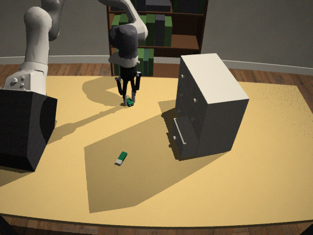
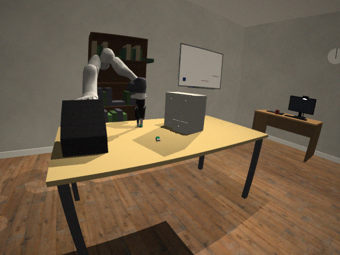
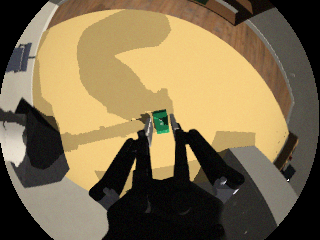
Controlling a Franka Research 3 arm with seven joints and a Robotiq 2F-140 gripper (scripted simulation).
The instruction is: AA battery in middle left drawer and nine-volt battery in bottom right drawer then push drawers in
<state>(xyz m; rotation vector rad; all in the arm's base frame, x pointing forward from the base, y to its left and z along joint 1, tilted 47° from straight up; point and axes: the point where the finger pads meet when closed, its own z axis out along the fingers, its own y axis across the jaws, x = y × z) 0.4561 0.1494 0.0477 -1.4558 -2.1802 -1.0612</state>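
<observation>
The nine-volt battery is 10 mm ahead of my hand, 10 mm to the right of it and 30 mm below it. Round my hand: blue AA battery 320 mm ahead, 120 mm to the right, 80 mm above.
</observation>
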